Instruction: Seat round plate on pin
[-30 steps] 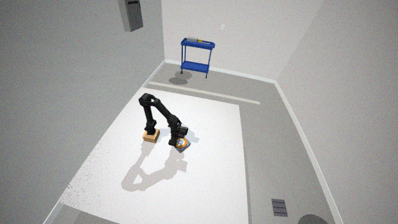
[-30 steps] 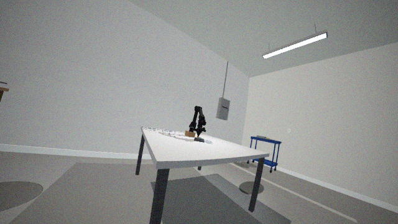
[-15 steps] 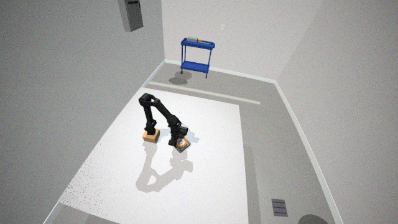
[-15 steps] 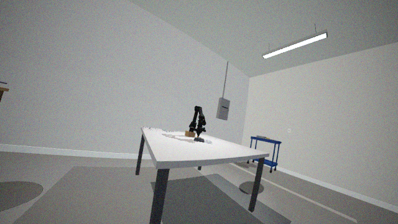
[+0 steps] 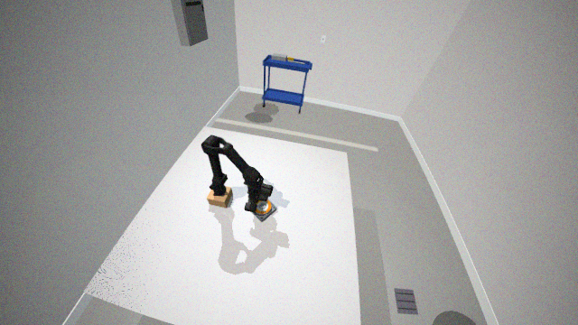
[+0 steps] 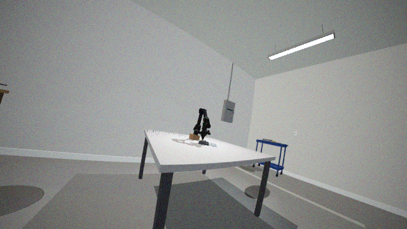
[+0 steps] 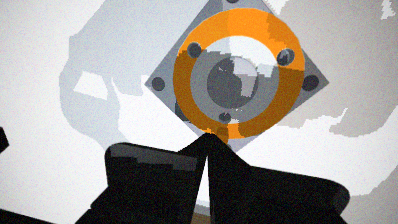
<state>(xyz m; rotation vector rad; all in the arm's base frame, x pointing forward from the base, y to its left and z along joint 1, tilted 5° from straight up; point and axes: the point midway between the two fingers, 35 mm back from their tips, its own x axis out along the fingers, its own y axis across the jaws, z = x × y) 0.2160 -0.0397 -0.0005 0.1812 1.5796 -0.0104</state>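
My gripper tip is 5 cm short of the square grey base, 2 cm to the left of it and 2 cm above it.
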